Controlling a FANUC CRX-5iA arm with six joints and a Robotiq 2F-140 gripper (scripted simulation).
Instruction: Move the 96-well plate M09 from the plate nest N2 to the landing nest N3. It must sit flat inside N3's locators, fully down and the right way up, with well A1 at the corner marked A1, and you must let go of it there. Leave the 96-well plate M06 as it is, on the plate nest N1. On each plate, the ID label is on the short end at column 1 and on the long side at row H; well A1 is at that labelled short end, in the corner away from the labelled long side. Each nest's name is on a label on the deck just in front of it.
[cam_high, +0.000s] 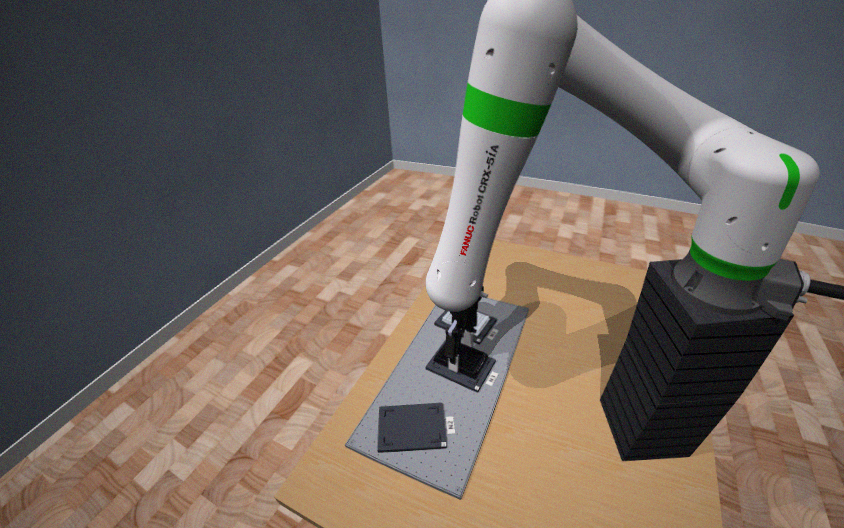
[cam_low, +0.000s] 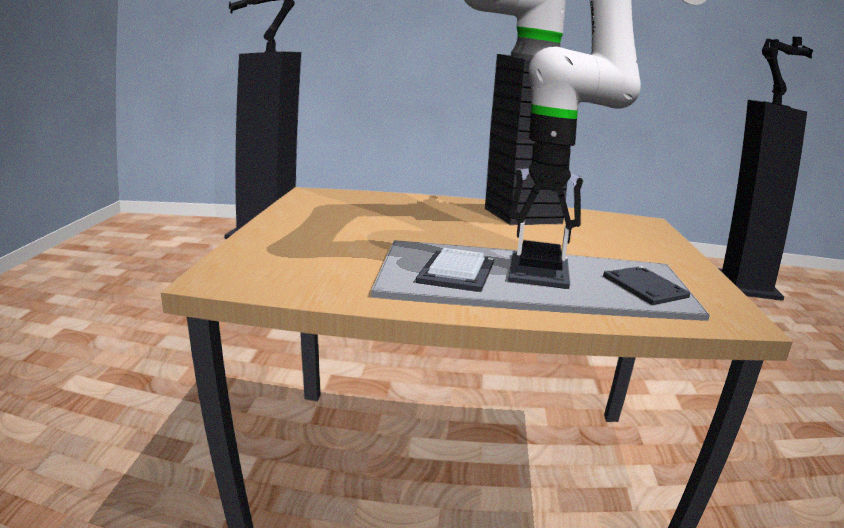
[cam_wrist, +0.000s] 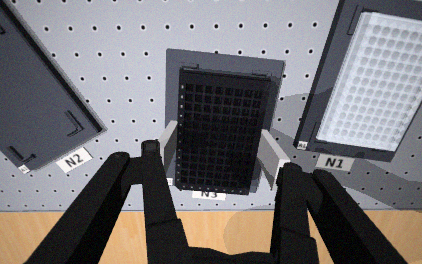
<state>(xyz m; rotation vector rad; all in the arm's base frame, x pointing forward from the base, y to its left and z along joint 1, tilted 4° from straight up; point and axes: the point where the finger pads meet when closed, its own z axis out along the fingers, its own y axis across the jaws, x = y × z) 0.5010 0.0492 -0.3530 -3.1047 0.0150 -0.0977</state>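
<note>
My gripper is now 20 mm above the black 96-well plate M09. Also, from my hand: landing nest N3: 50 mm below; white plate M06: 60 mm ahead, 160 mm to the right, 40 mm below; N3 label: 100 mm behind, 60 mm below.
</note>
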